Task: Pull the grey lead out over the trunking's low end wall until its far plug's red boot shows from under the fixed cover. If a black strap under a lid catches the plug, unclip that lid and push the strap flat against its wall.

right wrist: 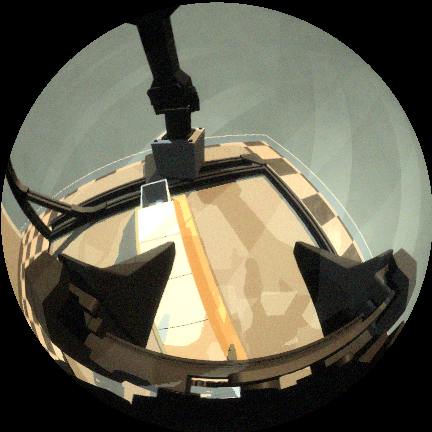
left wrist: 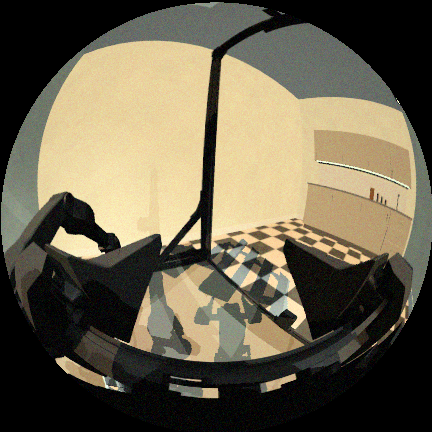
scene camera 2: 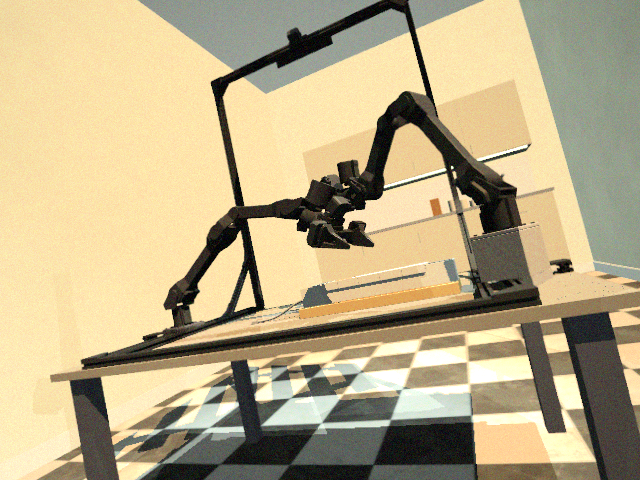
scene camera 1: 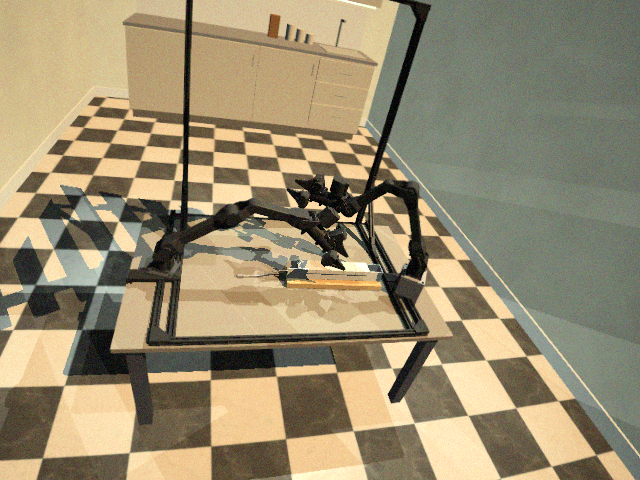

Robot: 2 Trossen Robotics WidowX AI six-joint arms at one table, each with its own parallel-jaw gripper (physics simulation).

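Pixels of known places: left gripper, fingertip midpoint: (left wrist: 224, 243) (scene camera 1: 290, 184); right gripper, fingertip midpoint: (right wrist: 237, 248) (scene camera 2: 362, 246) (scene camera 1: 346, 263); left arm's base, link origin: (right wrist: 178, 133) (scene camera 2: 504, 229) (scene camera 1: 414, 273); right arm's base, link origin: (scene camera 2: 183, 325) (scene camera 1: 163, 266).
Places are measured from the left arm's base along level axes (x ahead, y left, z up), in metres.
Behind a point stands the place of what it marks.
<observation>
The pale trunking (scene camera 1: 376, 269) {x 0.150, y -0.022, z -0.065 m} (scene camera 2: 450, 269) {x 0.130, y 0.020, z -0.062 m} lies lengthwise on the table, white lids (scene camera 1: 356, 267) (right wrist: 185, 297) on top. The grey lead (scene camera 1: 253, 275) {x 0.599, y 0.246, z -0.106 m} (scene camera 2: 279, 313) {x 0.563, y 0.229, z -0.097 m} runs out of its left end onto the table in the scene views. Plug, red boot and black strap cannot be made out. My right gripper (scene camera 1: 345, 261) {x 0.270, y 0.142, z 0.034 m} (scene camera 2: 360, 245) {x 0.270, y 0.142, z 0.034 m} (right wrist: 237, 248) {x 0.270, y 0.142, z 0.034 m} is open and empty, above the trunking. My left gripper (scene camera 1: 293, 186) {x 0.588, y 0.002, z 0.203 m} (left wrist: 224, 243) {x 0.588, y 0.002, z 0.203 m} is open and empty, high above the table's back part; my right wrist partly hides it in scene camera 2.
An orange strip (scene camera 1: 330, 284) {x 0.305, y 0.146, z -0.092 m} (scene camera 2: 382, 300) {x 0.260, y 0.124, z -0.102 m} (right wrist: 201, 275) {x 0.263, y 0.110, z -0.090 m} runs along the trunking's front side. A grey block (scene camera 1: 409, 287) {x 0.001, y 0.050, z -0.040 m} (scene camera 2: 498, 255) {x 0.000, y 0.050, z -0.046 m} (right wrist: 177, 159) {x 0.050, y 0.012, z -0.043 m} carries the left arm at the right edge. A black frame with tall posts (scene camera 1: 186, 118) {x 1.047, y 0.049, z 0.358 m} (left wrist: 210, 125) {x 1.046, y 0.036, z 0.431 m} surrounds the work area. The two wrists are close together.
</observation>
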